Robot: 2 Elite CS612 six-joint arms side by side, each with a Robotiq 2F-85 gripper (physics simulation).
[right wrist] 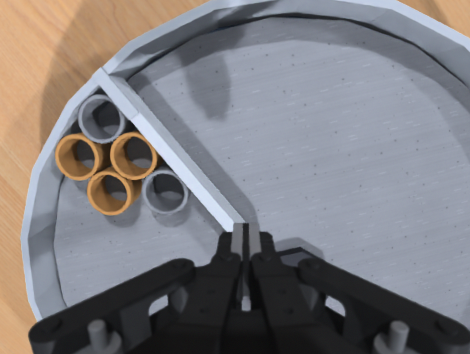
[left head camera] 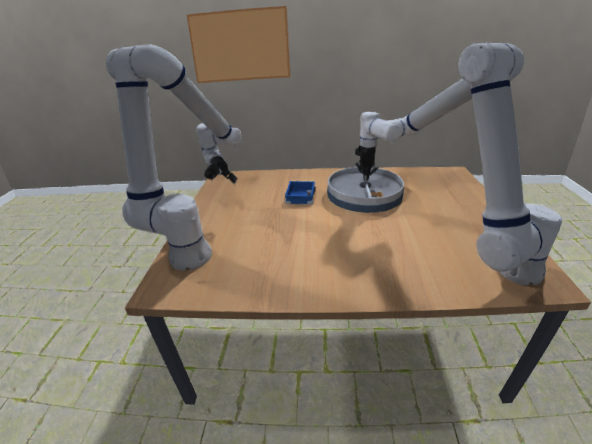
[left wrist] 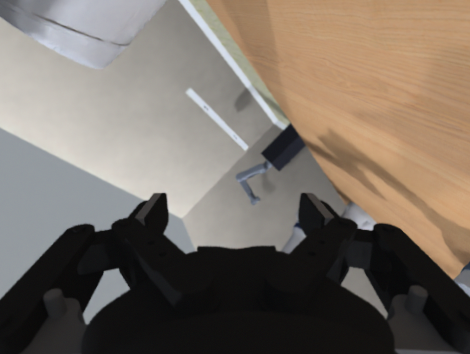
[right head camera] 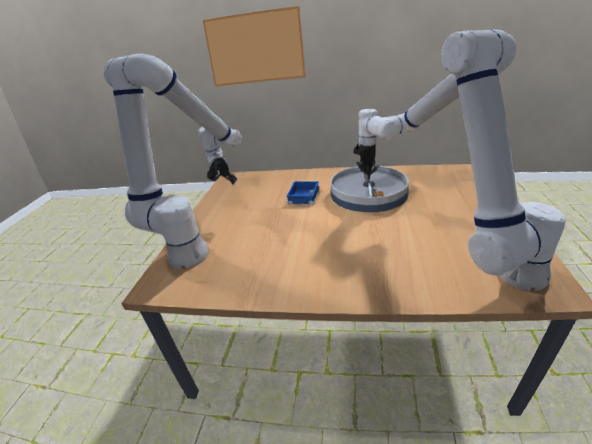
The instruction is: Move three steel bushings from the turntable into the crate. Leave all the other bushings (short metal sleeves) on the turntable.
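Observation:
In the right wrist view two grey steel bushings (right wrist: 90, 121) (right wrist: 165, 205) and three copper-coloured bushings (right wrist: 65, 162) (right wrist: 119, 162) (right wrist: 99, 198) stand upright in a cluster on the turntable (right wrist: 42, 245) (left head camera: 365, 201) (right head camera: 370, 201), between its rim and a straight divider bar. The blue crate (left head camera: 299, 200) (right head camera: 301, 200) stands left of the turntable; a small grey piece (left head camera: 309, 192) (right head camera: 312, 192), apparently a bushing, shows inside. My right gripper (right wrist: 245, 238) (left head camera: 366, 181) (right head camera: 368, 181) is shut and empty, over the turntable by the bar's inner end. My left gripper (left wrist: 233, 206) (left head camera: 233, 177) (right head camera: 233, 179) is open and empty, high at the table's far-left corner.
The divider bar (right wrist: 175, 157) slants from the rim toward the turntable's middle. A dark flat-topped piece (right wrist: 298, 256) shows near the middle, partly behind the right fingers. The wooden table (left head camera: 300, 260) (right head camera: 300, 260) carries both arms near its front corners.

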